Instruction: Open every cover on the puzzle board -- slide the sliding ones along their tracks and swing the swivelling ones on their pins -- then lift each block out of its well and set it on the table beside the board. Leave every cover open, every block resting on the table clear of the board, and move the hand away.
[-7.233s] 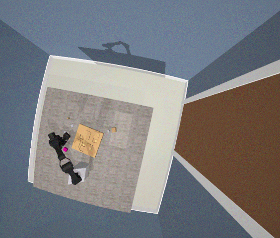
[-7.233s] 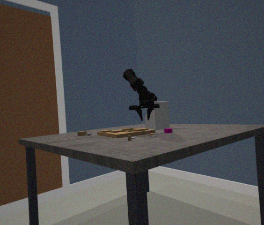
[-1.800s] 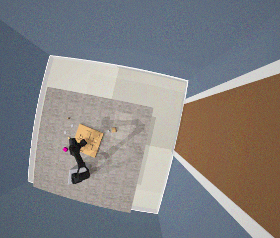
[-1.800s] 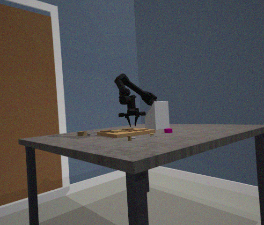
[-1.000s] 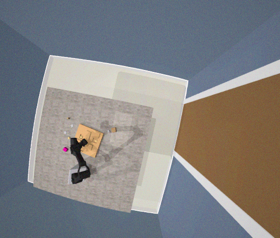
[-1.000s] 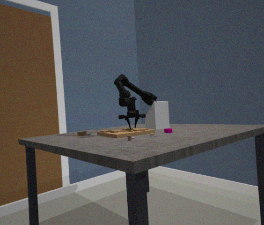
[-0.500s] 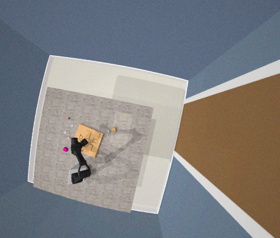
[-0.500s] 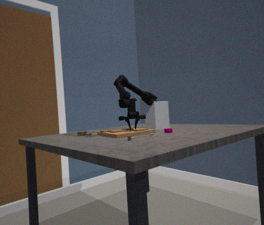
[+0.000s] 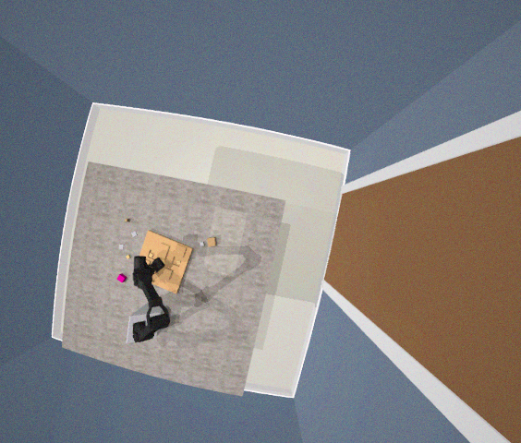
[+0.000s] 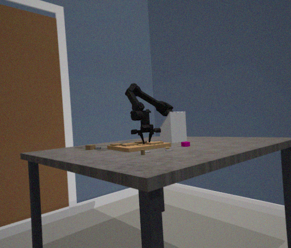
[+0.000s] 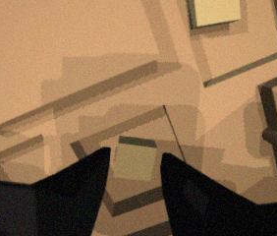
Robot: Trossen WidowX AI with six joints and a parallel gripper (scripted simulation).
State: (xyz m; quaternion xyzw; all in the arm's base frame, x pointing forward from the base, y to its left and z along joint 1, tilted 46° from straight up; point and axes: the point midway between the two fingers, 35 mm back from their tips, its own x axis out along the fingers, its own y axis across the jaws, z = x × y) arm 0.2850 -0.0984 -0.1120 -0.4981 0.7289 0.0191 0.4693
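Now: gripper tip 220 mm to the right of the magenta block and 110 mm past it.
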